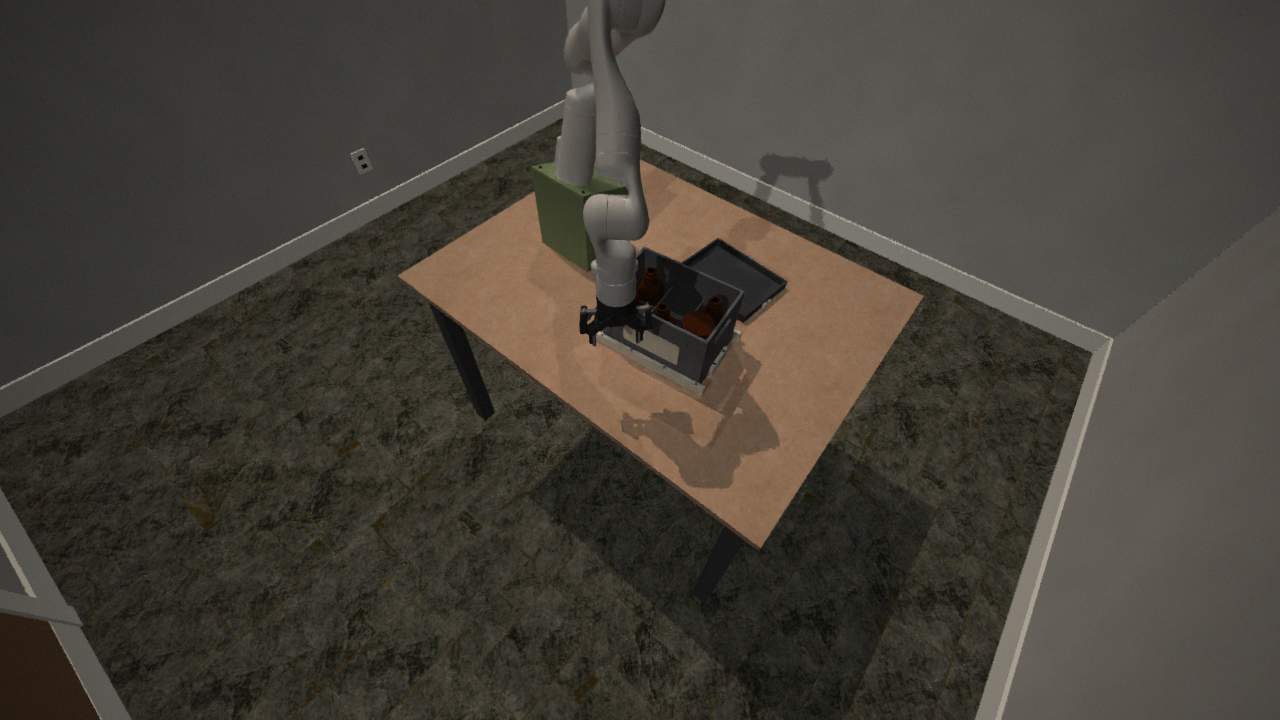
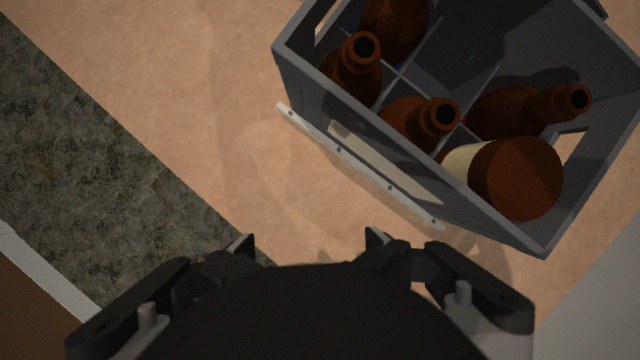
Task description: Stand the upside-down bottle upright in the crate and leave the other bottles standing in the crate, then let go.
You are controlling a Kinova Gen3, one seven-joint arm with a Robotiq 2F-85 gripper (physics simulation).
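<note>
The upside-down bottle [image 1: 698, 323] [image 2: 525, 178] stands base up in a corner compartment of the grey crate [image 1: 693, 360] [image 2: 470, 215], at the right end of its labelled long side. Beside it along that side are a bottle [image 2: 410, 120] and, at the far end, another bottle [image 2: 361, 80], both neck up. Behind are a neck-up bottle [image 1: 650, 286] [image 2: 400, 30] at the left and one [image 2: 510, 112] at the right, with an empty compartment between them. My gripper [image 1: 616, 340] [image 2: 310, 242] is open and empty, above and outside the crate's labelled side.
A dark shallow tray [image 1: 738, 277] lies on the table [image 1: 823, 331] behind the crate. A green block [image 1: 563, 219] stands under the arm's base. A pale strip [image 1: 657, 365] [image 2: 362, 167] runs along the foot of the crate's labelled side. The crate's walls and thin dividers surround the bottles.
</note>
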